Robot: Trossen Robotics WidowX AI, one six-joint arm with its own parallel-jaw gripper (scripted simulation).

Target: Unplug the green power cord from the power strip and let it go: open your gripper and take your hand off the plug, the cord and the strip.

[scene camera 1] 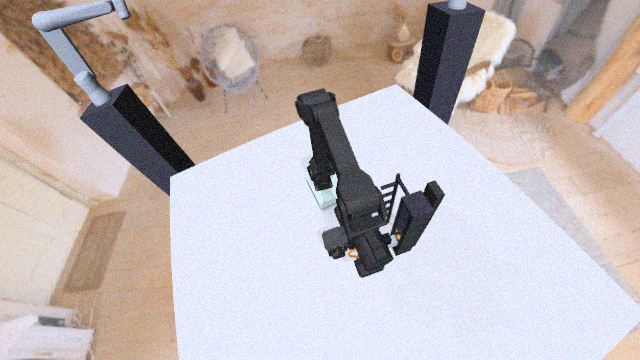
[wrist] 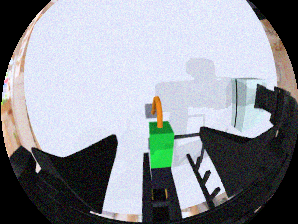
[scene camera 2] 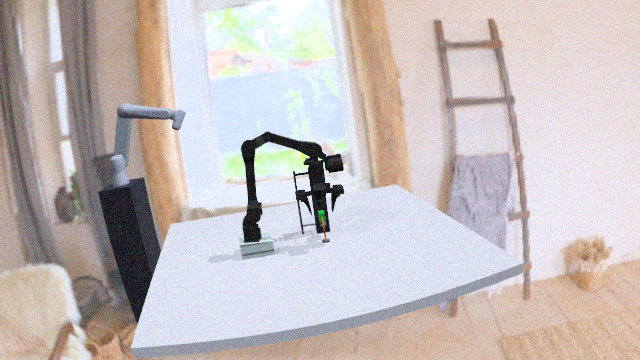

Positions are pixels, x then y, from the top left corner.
Scene:
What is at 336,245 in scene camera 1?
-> The gripper.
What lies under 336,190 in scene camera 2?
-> The gripper.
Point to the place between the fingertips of the gripper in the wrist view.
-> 159,136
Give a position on a green plug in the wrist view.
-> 161,139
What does the gripper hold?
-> Nothing.

